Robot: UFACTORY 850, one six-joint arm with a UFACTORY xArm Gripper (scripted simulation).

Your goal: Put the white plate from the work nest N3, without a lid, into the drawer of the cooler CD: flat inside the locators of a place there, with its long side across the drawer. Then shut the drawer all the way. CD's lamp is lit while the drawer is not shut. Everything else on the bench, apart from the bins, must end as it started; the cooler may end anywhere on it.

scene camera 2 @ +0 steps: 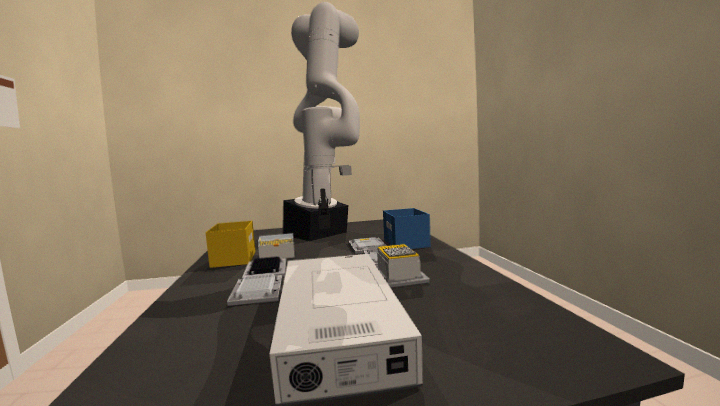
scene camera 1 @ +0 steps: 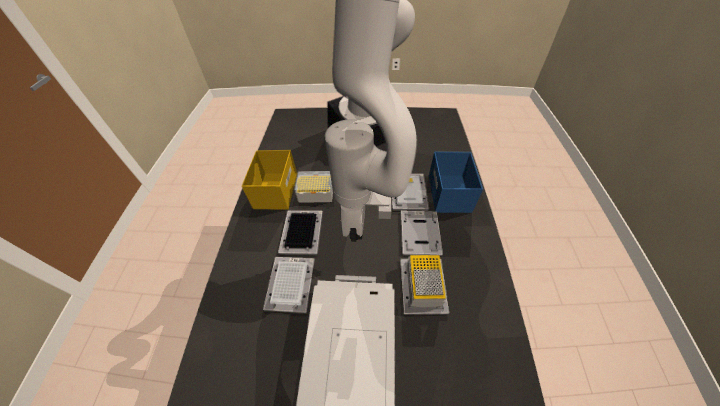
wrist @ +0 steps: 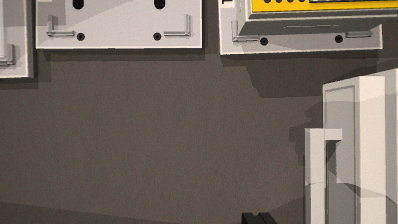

Labels:
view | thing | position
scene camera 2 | blue bin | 411, 227
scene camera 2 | yellow bin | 232, 243
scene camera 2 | clear plate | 255, 285

